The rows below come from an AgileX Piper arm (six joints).
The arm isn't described. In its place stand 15 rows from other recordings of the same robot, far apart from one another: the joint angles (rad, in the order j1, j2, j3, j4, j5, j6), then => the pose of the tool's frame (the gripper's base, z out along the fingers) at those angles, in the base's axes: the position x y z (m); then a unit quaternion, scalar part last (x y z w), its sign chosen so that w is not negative.
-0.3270 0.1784 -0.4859 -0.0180 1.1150 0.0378 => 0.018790, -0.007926, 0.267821, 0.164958, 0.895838, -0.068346, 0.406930
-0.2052 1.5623 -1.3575 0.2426 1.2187 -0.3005 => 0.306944, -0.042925, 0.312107, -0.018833, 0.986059, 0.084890, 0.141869
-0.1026 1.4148 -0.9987 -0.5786 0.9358 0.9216 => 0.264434, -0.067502, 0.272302, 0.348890, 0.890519, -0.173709, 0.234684
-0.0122 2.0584 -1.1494 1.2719 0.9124 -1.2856 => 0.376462, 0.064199, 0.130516, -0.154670, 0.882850, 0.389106, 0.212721
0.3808 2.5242 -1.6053 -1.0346 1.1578 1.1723 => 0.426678, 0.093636, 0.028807, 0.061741, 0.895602, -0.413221, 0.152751
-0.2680 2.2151 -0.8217 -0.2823 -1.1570 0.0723 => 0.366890, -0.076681, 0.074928, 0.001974, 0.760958, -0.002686, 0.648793
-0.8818 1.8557 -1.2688 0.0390 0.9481 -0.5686 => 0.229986, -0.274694, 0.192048, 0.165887, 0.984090, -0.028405, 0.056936
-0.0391 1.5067 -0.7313 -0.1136 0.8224 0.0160 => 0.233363, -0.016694, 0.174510, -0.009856, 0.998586, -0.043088, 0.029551
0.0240 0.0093 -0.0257 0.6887 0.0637 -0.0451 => 0.055788, 0.005022, 0.216983, 0.195270, 0.659323, 0.250644, 0.681425
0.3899 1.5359 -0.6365 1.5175 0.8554 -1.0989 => 0.210338, 0.160594, 0.193867, -0.141100, 0.855543, 0.478186, 0.139556
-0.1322 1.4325 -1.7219 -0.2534 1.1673 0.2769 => 0.282158, -0.058686, 0.458488, 0.184700, 0.898694, -0.098754, 0.385333
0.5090 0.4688 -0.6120 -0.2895 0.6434 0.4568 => 0.083956, 0.029004, 0.329399, -0.070857, 0.826743, 0.131319, 0.542430
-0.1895 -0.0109 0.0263 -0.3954 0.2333 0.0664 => 0.052902, -0.018398, 0.185439, -0.019900, 0.755715, -0.197147, 0.624205
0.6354 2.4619 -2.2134 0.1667 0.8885 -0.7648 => 0.427972, 0.330155, 0.173939, -0.594329, 0.758370, 0.059203, 0.261043
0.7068 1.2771 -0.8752 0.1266 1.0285 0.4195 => 0.161801, 0.151117, 0.259719, -0.115933, 0.985092, 0.109153, 0.065110
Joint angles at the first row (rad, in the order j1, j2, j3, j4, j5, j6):
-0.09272 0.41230 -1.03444 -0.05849 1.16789 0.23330
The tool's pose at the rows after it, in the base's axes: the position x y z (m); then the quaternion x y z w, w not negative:
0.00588, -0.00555, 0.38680, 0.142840, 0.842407, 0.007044, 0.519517
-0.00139, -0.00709, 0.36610, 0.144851, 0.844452, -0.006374, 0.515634
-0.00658, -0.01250, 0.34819, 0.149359, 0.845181, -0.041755, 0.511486
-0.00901, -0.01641, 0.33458, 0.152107, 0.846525, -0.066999, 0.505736
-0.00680, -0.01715, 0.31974, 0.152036, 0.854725, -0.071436, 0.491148
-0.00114, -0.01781, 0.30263, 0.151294, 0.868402, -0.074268, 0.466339
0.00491, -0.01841, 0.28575, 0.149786, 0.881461, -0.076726, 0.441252
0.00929, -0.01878, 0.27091, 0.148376, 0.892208, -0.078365, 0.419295
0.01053, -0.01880, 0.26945, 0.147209, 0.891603, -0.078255, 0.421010
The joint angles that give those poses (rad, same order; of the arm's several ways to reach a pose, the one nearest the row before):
-0.09271 0.33534 -0.93647 -0.05955 1.16787 0.23331
-0.09273 0.26549 -0.85596 -0.08597 1.16788 0.23329
-0.09277 0.20864 -0.78621 -0.15660 1.16787 0.23326
-0.09275 0.17047 -0.73325 -0.20662 1.16788 0.23328
-0.09272 0.14895 -0.67770 -0.21312 1.16788 0.23330
-0.09271 0.14282 -0.61465 -0.21474 1.16791 0.23330
-0.09267 0.14282 -0.55235 -0.21573 1.16232 0.23335
-0.09267 0.14283 -0.49875 -0.21572 1.15768 0.23334
-0.09272 0.14280 -0.49086 -0.21568 1.14600 0.23330

